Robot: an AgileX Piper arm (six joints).
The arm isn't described. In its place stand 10 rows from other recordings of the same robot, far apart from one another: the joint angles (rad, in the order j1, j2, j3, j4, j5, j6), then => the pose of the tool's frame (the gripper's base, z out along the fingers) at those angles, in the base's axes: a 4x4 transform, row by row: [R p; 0 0 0 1], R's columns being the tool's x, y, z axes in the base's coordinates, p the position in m.
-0.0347 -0.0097 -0.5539 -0.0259 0.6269 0.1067 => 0.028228, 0.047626, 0.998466, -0.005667; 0.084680, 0.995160, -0.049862, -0.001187; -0.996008, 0.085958, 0.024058, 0.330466; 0, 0, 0, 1
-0.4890 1.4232 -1.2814 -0.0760 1.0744 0.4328 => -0.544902, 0.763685, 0.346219, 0.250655; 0.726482, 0.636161, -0.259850, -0.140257; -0.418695, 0.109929, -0.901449, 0.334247; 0, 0, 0, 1
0.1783 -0.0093 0.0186 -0.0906 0.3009 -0.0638 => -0.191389, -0.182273, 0.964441, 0.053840; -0.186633, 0.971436, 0.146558, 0.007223; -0.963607, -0.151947, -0.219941, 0.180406; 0, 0, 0, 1
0.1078 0.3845 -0.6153 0.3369 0.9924 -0.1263 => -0.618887, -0.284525, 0.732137, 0.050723; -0.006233, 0.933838, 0.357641, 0.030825; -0.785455, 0.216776, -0.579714, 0.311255; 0, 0, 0, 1
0.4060 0.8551 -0.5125 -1.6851 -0.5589 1.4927 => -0.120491, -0.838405, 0.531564, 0.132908; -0.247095, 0.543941, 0.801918, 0.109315; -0.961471, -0.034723, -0.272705, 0.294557; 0, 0, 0, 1
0.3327 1.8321 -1.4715 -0.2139 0.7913 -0.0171 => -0.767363, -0.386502, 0.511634, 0.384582; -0.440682, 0.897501, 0.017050, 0.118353; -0.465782, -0.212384, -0.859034, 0.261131; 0, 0, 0, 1
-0.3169 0.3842 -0.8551 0.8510 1.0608 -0.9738 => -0.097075, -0.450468, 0.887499, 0.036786; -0.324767, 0.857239, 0.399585, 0.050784; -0.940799, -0.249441, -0.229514, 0.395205; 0, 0, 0, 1
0.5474 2.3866 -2.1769 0.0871 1.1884 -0.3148 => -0.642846, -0.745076, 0.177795, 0.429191; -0.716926, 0.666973, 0.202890, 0.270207; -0.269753, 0.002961, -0.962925, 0.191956; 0, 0, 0, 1
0.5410 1.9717 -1.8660 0.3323 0.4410 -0.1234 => -0.467980, -0.543383, 0.696943, 0.403621; -0.075358, 0.810294, 0.581158, 0.257274; -0.880520, 0.219450, -0.420150, 0.347049; 0, 0, 0, 1
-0.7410 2.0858 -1.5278 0.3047 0.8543 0.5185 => -0.128389, 0.930225, 0.343800, 0.330936; 0.990178, 0.139586, -0.007909, -0.274877; -0.055347, 0.339407, -0.939010, 0.170155; 0, 0, 0, 1
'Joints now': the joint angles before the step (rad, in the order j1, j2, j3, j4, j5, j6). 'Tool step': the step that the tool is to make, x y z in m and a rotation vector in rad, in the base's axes. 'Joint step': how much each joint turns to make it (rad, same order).
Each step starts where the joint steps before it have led.
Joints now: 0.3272 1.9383 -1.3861 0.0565 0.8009 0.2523
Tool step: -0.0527 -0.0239 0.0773 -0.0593 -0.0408 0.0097
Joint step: 0.0001 -0.2756 0.0737 -0.0833 0.1820 0.0236
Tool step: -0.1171 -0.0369 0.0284 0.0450 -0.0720 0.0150
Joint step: 0.0031 -0.4712 0.3640 0.0268 0.0243 -0.0191
